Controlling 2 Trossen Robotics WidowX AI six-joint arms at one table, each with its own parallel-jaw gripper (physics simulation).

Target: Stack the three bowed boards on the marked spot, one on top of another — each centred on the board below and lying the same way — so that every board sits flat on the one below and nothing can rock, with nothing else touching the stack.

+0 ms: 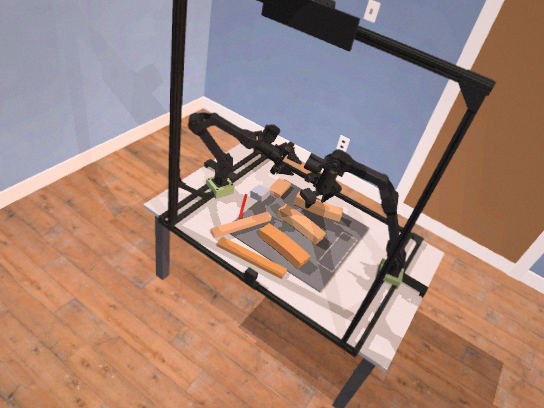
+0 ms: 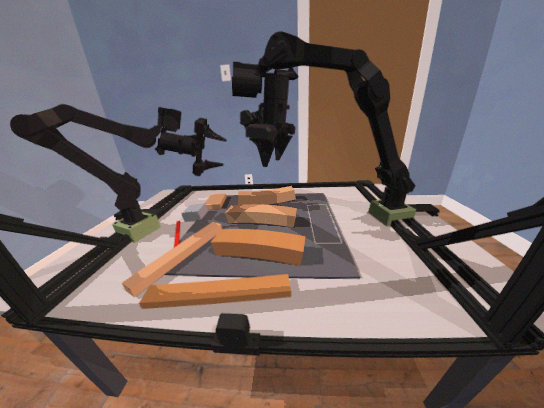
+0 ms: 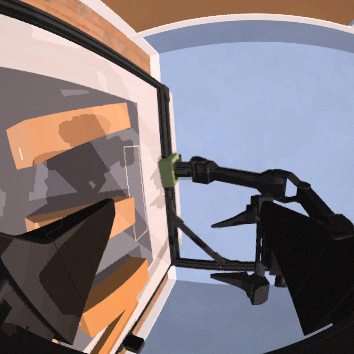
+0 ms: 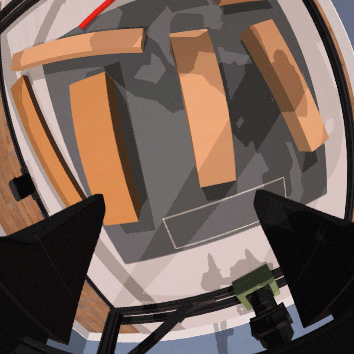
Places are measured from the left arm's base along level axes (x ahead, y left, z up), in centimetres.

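Pixels of known places: left gripper, fingertip midpoint: (image 1: 297,169) (image 2: 225,153) (image 3: 189,208); right gripper, fingertip midpoint: (image 1: 314,205) (image 2: 271,163) (image 3: 210,251) (image 4: 180,199); left arm's base, link origin: (image 1: 220,182) (image 2: 134,219); right arm's base, link origin: (image 1: 391,270) (image 2: 392,204) (image 3: 176,169) (image 4: 259,295).
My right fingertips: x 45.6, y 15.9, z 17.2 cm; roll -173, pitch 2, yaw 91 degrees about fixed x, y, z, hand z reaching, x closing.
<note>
For each thing: its top centre in the pictures, then the offset to it from my right fingertips. Level surfaces: height alone.
- back board, top centre: (image 3: 90,123) (image 4: 296,81) (image 2: 265,190) (image 1: 319,202) dz -16.4, dx -12.4, dy +19.1 cm
- middle board, top centre: (image 4: 205,101) (image 3: 101,224) (image 2: 259,208) (image 1: 301,219) dz -16.6, dx -7.2, dy +4.0 cm
- thick front board, top centre: (image 4: 97,152) (image 3: 126,294) (image 2: 256,236) (image 1: 284,240) dz -16.3, dx -0.2, dy -11.6 cm
- short orange block, top centre: (image 2: 215,198) (image 1: 279,186) dz -19.6, dx -33.1, dy +11.5 cm
- grey block, top centre: (image 2: 194,207) (image 1: 260,189) dz -17.8, dx -33.2, dy -0.5 cm
- red stick, top centre: (image 2: 177,230) (image 1: 243,204) dz -20.9, dx -30.5, dy -12.0 cm
- mat, surface height: dz -21.6 cm
On the dark mat lie a back board (image 1: 330,211) (image 2: 265,196) (image 4: 285,85), a middle board (image 1: 302,225) (image 2: 265,215) (image 4: 207,110) and a thick front board (image 1: 284,245) (image 2: 257,245) (image 4: 107,155), side by side and apart. A pale board (image 1: 241,225) (image 2: 172,257) lies slanted at the left. A narrow bowed board (image 1: 252,257) (image 2: 220,291) lies near the table's front. The outlined spot (image 1: 331,248) (image 2: 328,243) (image 4: 223,198) bears no board. My left gripper (image 1: 297,168) (image 2: 224,152) is open and empty, raised, fingers pointing sideways. My right gripper (image 1: 316,200) (image 2: 272,162) is open and empty, pointing down high above the boards.
A short orange block (image 1: 280,188) (image 2: 216,201) and a grey block (image 1: 259,193) (image 2: 191,213) stand at the back left. A red stick (image 1: 243,206) (image 2: 177,233) lies left of the mat (image 1: 320,282) (image 2: 345,270). Black frame rails surround the table.
</note>
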